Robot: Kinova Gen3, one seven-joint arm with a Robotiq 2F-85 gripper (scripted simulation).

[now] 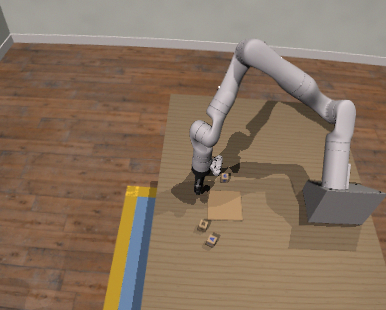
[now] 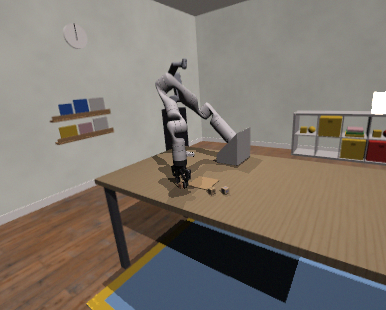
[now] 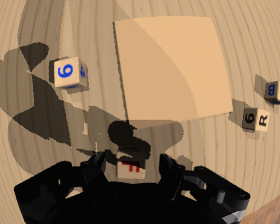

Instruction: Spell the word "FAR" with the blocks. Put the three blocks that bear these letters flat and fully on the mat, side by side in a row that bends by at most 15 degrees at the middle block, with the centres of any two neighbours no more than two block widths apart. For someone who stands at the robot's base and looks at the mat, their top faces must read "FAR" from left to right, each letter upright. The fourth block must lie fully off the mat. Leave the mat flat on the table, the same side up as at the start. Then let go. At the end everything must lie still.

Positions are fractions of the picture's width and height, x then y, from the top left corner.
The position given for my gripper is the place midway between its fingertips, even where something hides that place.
I see my gripper (image 3: 0.47,0.72) and a tan mat (image 1: 0.57,0.66).
The tan mat also shows in image 3 (image 3: 0.62,0.31).
